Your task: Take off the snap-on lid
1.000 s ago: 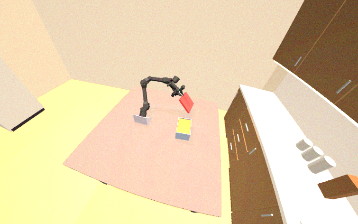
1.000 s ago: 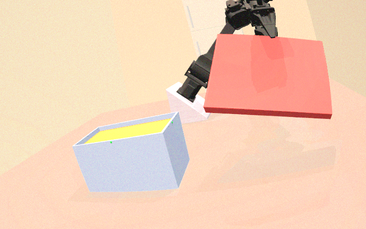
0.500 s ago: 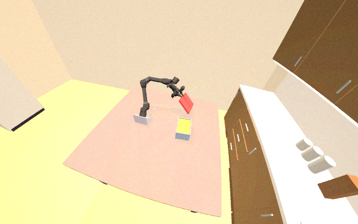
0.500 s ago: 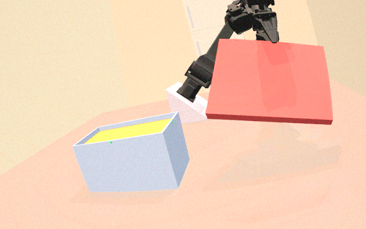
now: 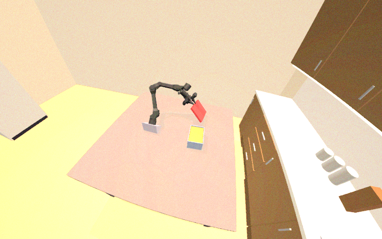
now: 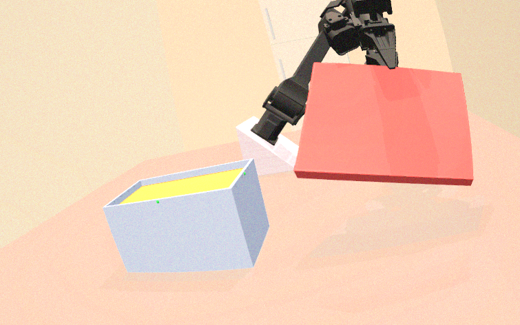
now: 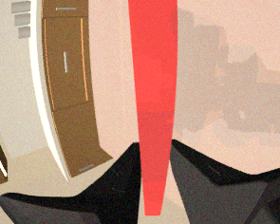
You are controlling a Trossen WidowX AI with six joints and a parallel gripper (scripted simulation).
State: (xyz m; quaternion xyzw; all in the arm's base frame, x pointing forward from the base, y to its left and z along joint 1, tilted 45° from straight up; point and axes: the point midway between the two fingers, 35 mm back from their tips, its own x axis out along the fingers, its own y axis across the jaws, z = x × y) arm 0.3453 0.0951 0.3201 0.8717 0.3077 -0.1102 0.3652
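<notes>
Right now my gripper tip is 60 mm short of the red lid, 20 mm to the left of it and 50 mm above it. From my gripper tip the other things lie so: pale blue storage box: 70 mm ahead, 330 mm to the right, 140 mm below.
</notes>
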